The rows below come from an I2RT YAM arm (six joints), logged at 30 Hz.
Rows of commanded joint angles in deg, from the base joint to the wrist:
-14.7 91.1 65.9 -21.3 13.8 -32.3
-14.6 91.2 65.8 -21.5 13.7 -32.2
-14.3 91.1 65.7 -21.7 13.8 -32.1
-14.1 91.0 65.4 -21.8 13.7 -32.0
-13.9 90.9 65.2 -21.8 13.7 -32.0
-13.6 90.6 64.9 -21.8 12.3 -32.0
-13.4 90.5 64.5 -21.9 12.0 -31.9
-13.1 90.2 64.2 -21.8 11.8 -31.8
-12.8 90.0 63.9 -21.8 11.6 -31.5
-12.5 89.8 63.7 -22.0 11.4 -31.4
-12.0 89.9 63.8 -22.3 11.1 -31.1
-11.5 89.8 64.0 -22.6 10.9 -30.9
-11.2 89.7 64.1 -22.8 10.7 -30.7
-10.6 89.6 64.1 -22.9 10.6 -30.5
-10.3 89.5 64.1 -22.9 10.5 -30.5
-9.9 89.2 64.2 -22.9 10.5 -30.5
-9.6 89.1 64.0 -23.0 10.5 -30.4
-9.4 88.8 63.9 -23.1 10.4 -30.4
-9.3 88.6 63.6 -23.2 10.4 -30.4
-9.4 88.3 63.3 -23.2 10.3 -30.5
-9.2 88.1 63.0 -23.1 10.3 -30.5
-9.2 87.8 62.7 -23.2 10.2 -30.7
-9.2 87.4 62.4 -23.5 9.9 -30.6
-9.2 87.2 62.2 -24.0 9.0 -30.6
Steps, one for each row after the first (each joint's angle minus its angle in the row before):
0.1 0.1 -0.1 -0.2 -0.1 0.1
0.3 -0.1 -0.1 -0.2 0.1 0.1
0.2 -0.1 -0.3 -0.1 -0.1 0.1
0.2 -0.1 -0.2 0.0 0.0 0.0
0.3 -0.3 -0.3 0.0 -1.4 0.0
0.2 -0.1 -0.4 -0.1 -0.3 0.1
0.3 -0.3 -0.3 0.1 -0.2 0.1
0.3 -0.2 -0.3 0.0 -0.2 0.3
0.3 -0.2 -0.2 -0.2 -0.2 0.1
0.5 0.1 0.1 -0.3 -0.3 0.3
0.5 -0.1 0.2 -0.3 -0.2 0.2
0.3 -0.1 0.1 -0.2 -0.2 0.2
0.6 -0.1 0.0 -0.1 -0.1 0.2
0.3 -0.1 0.0 0.0 -0.1 0.0
0.4 -0.3 0.1 0.0 0.0 0.0
0.3 -0.1 -0.2 -0.1 0.0 0.1
0.2 -0.3 -0.1 -0.1 -0.1 0.0
0.1 -0.2 -0.3 -0.1 0.0 0.0
-0.1 -0.3 -0.3 0.0 -0.1 -0.1
0.2 -0.2 -0.3 0.1 0.0 0.0
0.0 -0.3 -0.3 -0.1 -0.1 -0.2
0.0 -0.4 -0.3 -0.3 -0.3 0.1
0.0 -0.2 -0.2 -0.5 -0.9 0.0

